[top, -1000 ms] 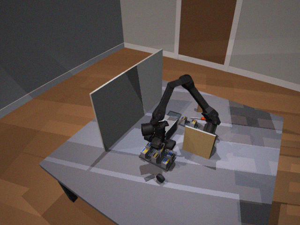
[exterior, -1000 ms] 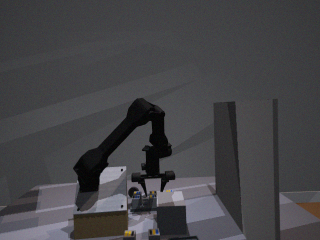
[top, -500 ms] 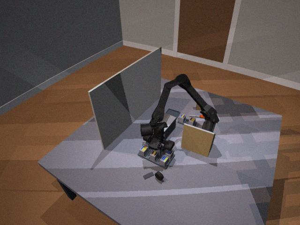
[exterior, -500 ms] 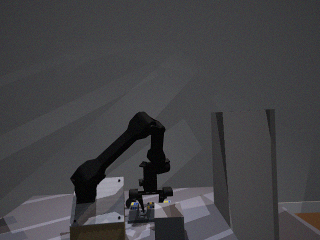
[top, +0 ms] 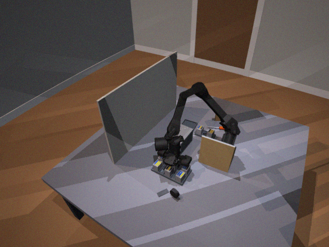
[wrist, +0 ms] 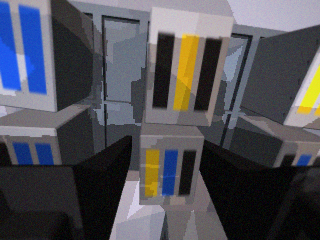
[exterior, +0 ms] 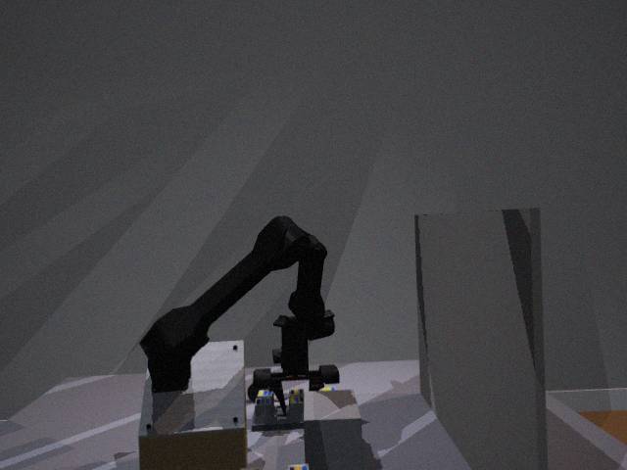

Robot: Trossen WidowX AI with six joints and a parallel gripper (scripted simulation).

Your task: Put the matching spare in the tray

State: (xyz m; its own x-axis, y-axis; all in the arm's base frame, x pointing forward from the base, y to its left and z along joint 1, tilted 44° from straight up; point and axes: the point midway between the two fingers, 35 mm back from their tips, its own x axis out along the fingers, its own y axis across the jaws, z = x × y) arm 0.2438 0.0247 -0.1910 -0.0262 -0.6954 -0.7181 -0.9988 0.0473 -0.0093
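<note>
Now: gripper tip 6 cm short of the flat dark tray, 37 cm to the left of it and 1 cm above it. Round my gripper tip: tall grey panel: 29 cm ahead, 21 cm to the right, 21 cm above; mounted unit: 5 cm ahead, 17 cm to the right, 3 cm above; black tape roll: 8 cm behind, 17 cm to the left, 1 cm above.
</note>
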